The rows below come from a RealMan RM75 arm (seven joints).
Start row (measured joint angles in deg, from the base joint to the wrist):
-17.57 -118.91 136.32 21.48 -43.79 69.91 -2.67
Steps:
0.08 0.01 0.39 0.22 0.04 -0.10 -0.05
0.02 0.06 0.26 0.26 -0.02 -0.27 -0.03
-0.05 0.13 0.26 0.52 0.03 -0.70 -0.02
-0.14 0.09 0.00 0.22 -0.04 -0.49 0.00
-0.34 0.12 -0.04 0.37 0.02 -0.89 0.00
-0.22 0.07 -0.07 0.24 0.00 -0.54 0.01
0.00 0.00 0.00 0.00 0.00 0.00 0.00
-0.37 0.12 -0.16 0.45 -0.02 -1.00 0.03
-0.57 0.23 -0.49 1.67 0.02 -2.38 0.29
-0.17 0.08 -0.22 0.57 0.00 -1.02 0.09
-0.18 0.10 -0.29 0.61 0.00 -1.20 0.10
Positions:
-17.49 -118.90 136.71 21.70 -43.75 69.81 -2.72
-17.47 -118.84 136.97 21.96 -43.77 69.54 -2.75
-17.52 -118.71 137.23 22.48 -43.74 68.84 -2.77
-17.66 -118.62 137.23 22.70 -43.78 68.35 -2.77
-18.00 -118.50 137.19 23.07 -43.76 67.46 -2.77
-18.22 -118.43 137.12 23.31 -43.76 66.92 -2.76
-18.22 -118.43 137.12 23.31 -43.76 66.92 -2.76
-18.59 -118.31 136.96 23.76 -43.78 65.92 -2.73
-19.16 -118.08 136.47 25.43 -43.76 63.54 -2.44
-19.33 -118.00 136.25 26.00 -43.76 62.52 -2.35
-19.51 -117.90 135.96 26.61 -43.76 61.32 -2.25

